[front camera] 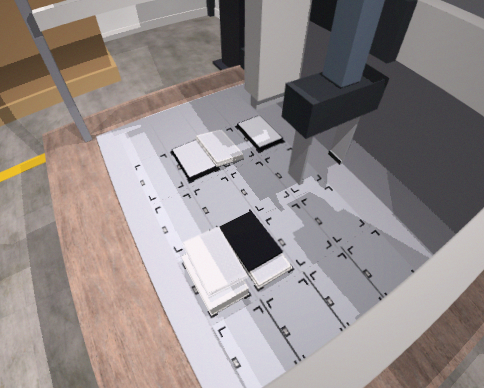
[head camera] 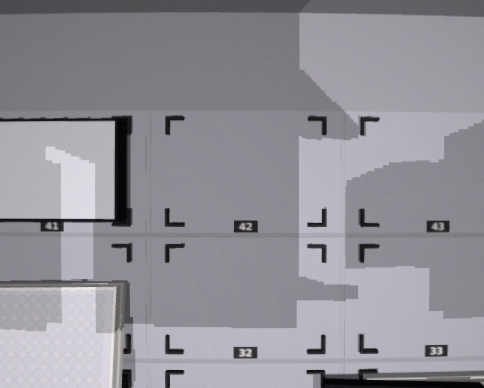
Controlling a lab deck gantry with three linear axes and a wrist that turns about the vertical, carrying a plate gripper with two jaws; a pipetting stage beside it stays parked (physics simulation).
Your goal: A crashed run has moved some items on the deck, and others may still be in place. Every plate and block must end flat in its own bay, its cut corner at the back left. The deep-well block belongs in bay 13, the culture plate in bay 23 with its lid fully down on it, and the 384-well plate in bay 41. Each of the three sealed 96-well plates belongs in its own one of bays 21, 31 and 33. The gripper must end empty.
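Where they show: gripper, fingertip midpoint: (front camera: 316, 167); robot's base at its link origin: (front camera: 136, 167).
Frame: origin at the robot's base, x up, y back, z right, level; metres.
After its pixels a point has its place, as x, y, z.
Note:
The gripper (front camera: 316, 169) {0.160, -0.353, -0.300} hangs high above the deck, jaws wide apart and empty. The dark-edged 384-well plate (front camera: 259, 131) {0.014, -0.068, -0.361} (head camera: 30, 170) {0.014, -0.056, -0.364} lies in bay 41. A sealed plate (front camera: 192, 160) {0.014, -0.074, -0.142} lies in bay 21. Another sealed plate (front camera: 219, 146) {0.022, -0.071, -0.226} (head camera: 50, 350) {0.022, -0.077, -0.224} sits partly in bay 31, shifted forward, its front edge raised on the bay 21 plate. A black lid (front camera: 251, 241) {0.019, -0.363, -0.149} (head camera: 400, 384) {0.015, -0.353, -0.192} lies shifted towards bay 22 over the culture plate (front camera: 272, 271) {0.014, -0.442, -0.150} (head camera: 450, 376) {0.007, -0.400, -0.193} in bay 23. A white plate (front camera: 212, 257) {0.056, -0.370, -0.053} rests on the deep-well block (front camera: 229, 298) {0.041, -0.454, -0.043} in bay 13. Cut corners are unclear.
A pale grey column (front camera: 277, 45) {0.374, -0.251, -0.257} stands behind the plates at the back of the deck. A thin grey post (front camera: 62, 85) {0.195, 0.207, 0.099} rises at the left deck edge. A pale beam (front camera: 380, 320) {0.400, -0.614, -0.072} crosses the near right of the front view. Bay 33 shows its corner marks.

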